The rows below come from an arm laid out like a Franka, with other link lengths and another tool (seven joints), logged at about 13 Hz.
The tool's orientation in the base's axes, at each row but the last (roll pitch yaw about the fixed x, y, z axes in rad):
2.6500, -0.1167, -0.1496
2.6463, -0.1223, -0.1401
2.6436, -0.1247, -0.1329
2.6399, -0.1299, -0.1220
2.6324, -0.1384, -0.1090
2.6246, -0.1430, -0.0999
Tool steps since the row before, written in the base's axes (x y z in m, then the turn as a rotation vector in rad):
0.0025, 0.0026, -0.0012, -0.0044, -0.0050, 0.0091
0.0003, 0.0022, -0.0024, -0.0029, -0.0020, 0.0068
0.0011, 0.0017, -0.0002, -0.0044, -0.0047, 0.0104
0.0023, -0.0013, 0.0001, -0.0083, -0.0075, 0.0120
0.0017, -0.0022, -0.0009, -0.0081, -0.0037, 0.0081
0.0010, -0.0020, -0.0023, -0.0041, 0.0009, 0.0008
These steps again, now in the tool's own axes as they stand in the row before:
0.0019, -0.0033, -0.0001, -0.0025, 0.0094, -0.0057
-0.0003, -0.0031, 0.0010, -0.0017, 0.0055, -0.0051
0.0008, -0.0018, -0.0006, -0.0024, 0.0098, -0.0070
0.0024, 0.0008, 0.0007, -0.0057, 0.0136, -0.0072
0.0018, 0.0012, 0.0020, -0.0065, 0.0084, -0.0057
0.0009, 0.0004, 0.0031, -0.0040, 0.0003, -0.0014

